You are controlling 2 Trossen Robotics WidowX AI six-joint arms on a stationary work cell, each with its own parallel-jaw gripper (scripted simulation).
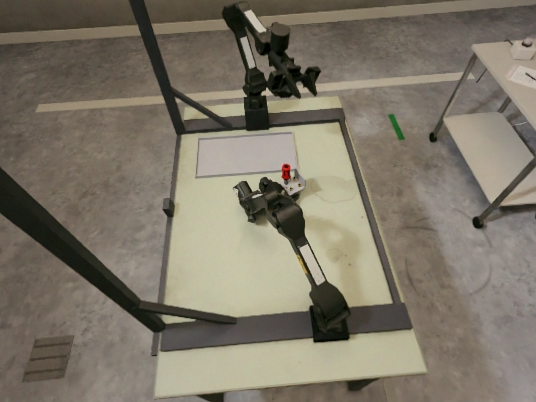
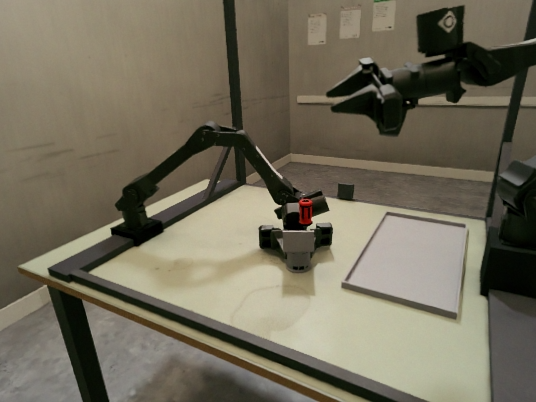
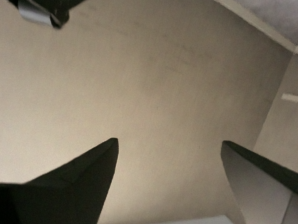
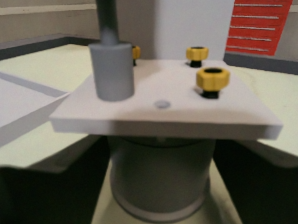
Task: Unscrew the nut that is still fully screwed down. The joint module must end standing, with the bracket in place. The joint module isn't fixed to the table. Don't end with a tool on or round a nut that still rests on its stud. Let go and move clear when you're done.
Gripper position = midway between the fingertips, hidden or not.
In view: my left gripper (image 2: 328, 102), my right gripper (image 2: 298, 257), a pale bracket (image 4: 163, 76) and a shallow grey tray (image 2: 418, 260).
The shallow grey tray is seen too in image 1 (image 1: 261, 153). My left gripper is seen too in image 1 (image 1: 308, 97) and in image 3 (image 3: 169, 146). My right gripper shows as well in image 4 (image 4: 159, 132). Image 3 misses the pale bracket: it is out of frame. Image 3 misses the shallow grey tray: it is out of frame.
